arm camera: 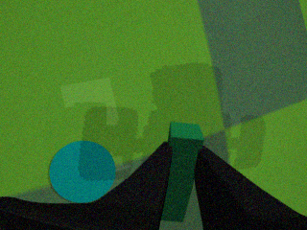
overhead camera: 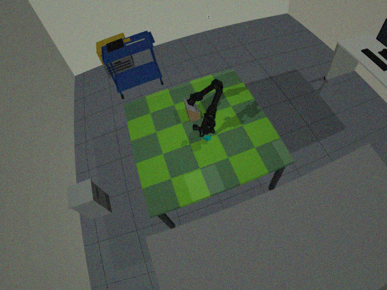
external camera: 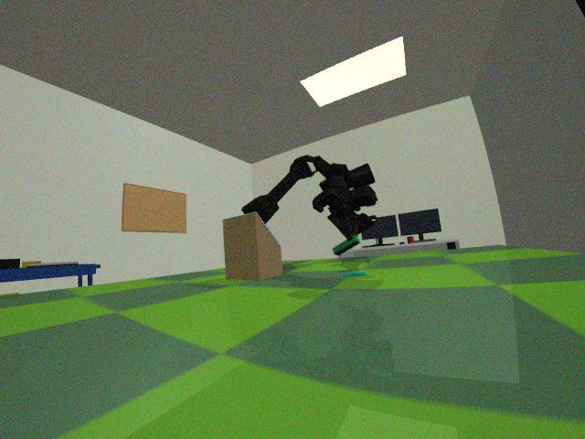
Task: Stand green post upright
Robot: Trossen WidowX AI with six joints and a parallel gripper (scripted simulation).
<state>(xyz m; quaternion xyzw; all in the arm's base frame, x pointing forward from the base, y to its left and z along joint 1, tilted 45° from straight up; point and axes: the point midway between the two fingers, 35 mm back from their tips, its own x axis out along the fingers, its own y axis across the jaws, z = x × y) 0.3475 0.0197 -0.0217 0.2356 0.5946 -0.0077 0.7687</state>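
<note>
The cyan circle lies 8 cm below my gripper tip, 6 cm to the left of it and 2 cm behind it. From my gripper tip the other things lie so: green post 2 cm behind, 1 cm below.
</note>
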